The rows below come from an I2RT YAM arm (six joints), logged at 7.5 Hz.
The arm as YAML. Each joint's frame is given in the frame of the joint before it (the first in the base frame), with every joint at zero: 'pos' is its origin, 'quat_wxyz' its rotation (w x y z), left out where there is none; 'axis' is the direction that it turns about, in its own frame. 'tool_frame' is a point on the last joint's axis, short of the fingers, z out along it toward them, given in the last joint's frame.
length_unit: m
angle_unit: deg
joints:
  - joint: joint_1
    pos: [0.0, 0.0, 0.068]
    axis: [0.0, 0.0, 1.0]
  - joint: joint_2
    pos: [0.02, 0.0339, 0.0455]
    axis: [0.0, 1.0, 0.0]
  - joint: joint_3
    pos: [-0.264, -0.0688, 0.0]
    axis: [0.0, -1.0, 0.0]
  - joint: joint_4
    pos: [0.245, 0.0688, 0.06]
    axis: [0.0, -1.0, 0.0]
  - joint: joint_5
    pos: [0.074, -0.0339, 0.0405]
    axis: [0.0, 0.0, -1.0]
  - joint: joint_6
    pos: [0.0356, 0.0, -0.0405]
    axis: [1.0, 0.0, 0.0]
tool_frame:
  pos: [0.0, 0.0, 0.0]
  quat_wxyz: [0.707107, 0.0, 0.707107, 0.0]
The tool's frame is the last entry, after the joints.
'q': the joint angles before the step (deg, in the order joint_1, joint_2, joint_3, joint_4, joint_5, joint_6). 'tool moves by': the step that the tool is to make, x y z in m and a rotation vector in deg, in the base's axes. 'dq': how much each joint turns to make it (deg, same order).
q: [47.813, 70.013, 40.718, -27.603, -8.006, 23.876]
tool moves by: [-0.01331, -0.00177, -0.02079, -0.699, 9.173, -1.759]
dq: [1.630, 1.127, -3.061, -1.329, -3.834, 6.256]
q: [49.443, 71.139, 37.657, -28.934, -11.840, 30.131]
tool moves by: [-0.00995, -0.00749, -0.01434, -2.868, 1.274, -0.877]
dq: [1.000, -0.753, -3.359, -0.157, 1.610, 1.323]
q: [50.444, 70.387, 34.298, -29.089, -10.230, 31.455]
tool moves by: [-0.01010, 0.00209, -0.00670, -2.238, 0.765, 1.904]
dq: [2.714, 0.406, -0.968, -0.785, 1.043, 0.432]
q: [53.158, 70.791, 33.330, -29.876, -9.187, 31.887]
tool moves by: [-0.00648, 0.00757, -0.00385, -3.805, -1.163, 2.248]
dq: [3.226, 2.104, 0.882, -1.248, 3.284, -0.242]
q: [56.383, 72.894, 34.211, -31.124, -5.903, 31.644]
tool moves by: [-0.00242, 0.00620, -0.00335, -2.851, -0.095, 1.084]
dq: [1.759, 2.366, 1.159, -1.130, 1.753, 0.110]
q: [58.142, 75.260, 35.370, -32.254, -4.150, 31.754]
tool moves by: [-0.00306, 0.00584, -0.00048, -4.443, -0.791, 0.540]
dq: [2.040, 2.281, 2.011, -3.113, 3.257, 0.617]
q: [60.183, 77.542, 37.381, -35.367, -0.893, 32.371]
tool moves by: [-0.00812, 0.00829, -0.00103, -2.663, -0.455, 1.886]
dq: [3.223, 1.845, 1.392, -1.679, 1.924, 0.916]
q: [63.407, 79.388, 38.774, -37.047, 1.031, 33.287]
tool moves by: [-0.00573, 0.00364, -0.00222, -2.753, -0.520, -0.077]
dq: [2.084, 1.417, 0.772, -1.679, 2.044, 1.799]
